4 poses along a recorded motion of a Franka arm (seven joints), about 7.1 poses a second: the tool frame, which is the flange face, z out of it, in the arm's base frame.
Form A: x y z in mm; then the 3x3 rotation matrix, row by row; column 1 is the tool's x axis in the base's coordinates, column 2 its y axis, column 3 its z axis. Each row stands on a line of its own.
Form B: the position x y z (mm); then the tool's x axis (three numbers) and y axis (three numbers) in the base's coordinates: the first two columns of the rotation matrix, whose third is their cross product. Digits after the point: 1 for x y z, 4 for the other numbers. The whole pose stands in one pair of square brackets.
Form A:
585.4, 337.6, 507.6
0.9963, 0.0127, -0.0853
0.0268, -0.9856, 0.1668
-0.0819, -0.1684, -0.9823
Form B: [585.4, 337.6, 507.6, 0.9963, 0.0268, -0.0819, 0.0127, -0.9856, -0.1684]
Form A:
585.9, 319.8, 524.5
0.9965, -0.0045, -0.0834
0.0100, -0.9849, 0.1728
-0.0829, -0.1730, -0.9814
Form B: [585.9, 319.8, 524.5, 0.9965, 0.0100, -0.0829, -0.0045, -0.9849, -0.1730]
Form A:
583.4, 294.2, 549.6
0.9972, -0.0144, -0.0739
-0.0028, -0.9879, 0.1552
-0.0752, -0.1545, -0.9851
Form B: [583.4, 294.2, 549.6, 0.9972, -0.0028, -0.0752, -0.0144, -0.9879, -0.1545]
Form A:
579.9, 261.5, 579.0
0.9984, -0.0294, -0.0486
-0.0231, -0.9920, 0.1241
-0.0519, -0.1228, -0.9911
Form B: [579.9, 261.5, 579.0, 0.9984, -0.0231, -0.0519, -0.0294, -0.9920, -0.1228]
